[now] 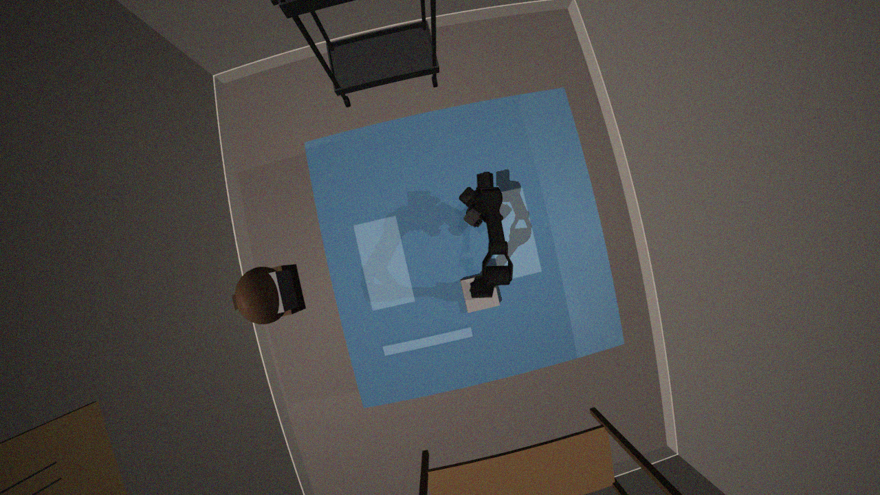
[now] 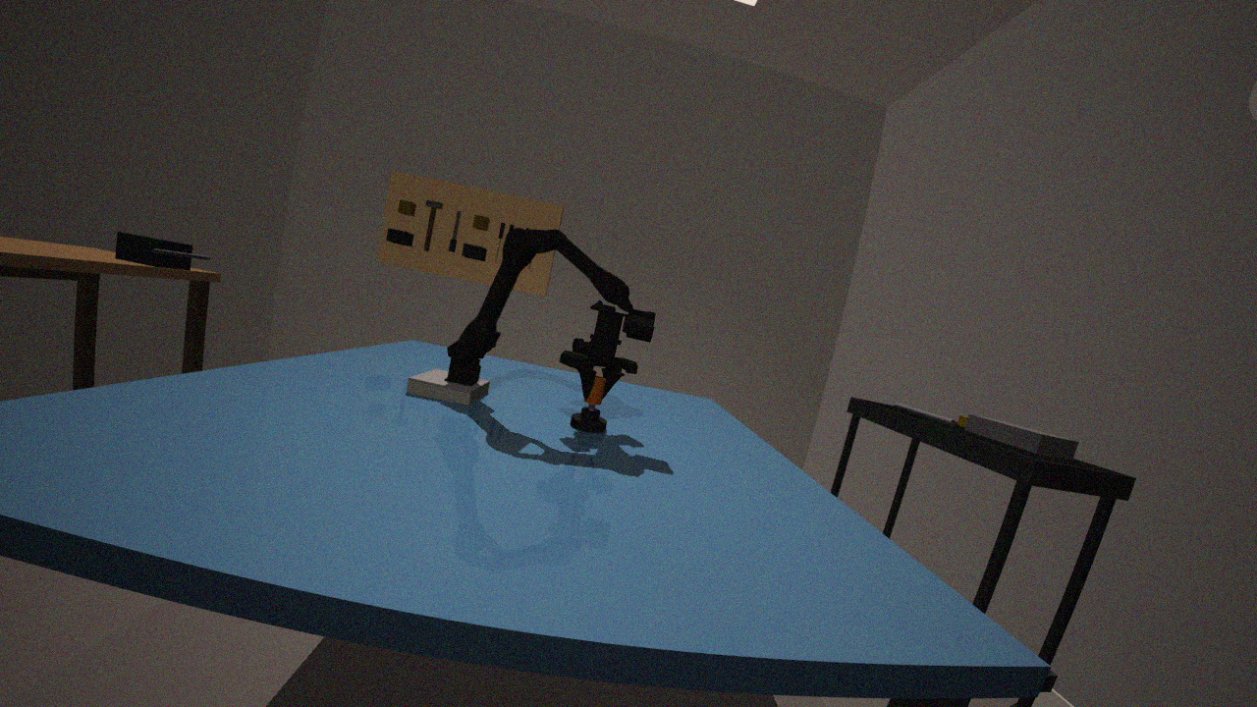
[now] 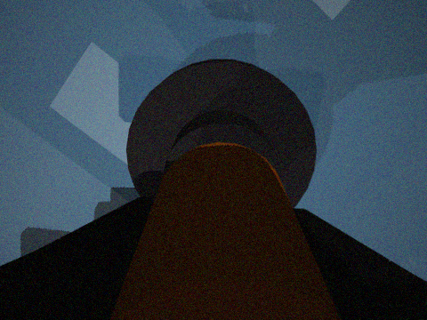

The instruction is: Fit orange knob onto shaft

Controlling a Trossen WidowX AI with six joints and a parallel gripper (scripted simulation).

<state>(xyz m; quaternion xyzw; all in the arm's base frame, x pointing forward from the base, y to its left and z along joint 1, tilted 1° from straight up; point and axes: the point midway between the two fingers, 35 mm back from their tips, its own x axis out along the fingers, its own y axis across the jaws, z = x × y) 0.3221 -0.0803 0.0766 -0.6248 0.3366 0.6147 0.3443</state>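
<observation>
Now: gripper tip 40 mm above the round dark pedestal. The rest, counted from my gripper tip: orange knob: 30 mm above.
</observation>
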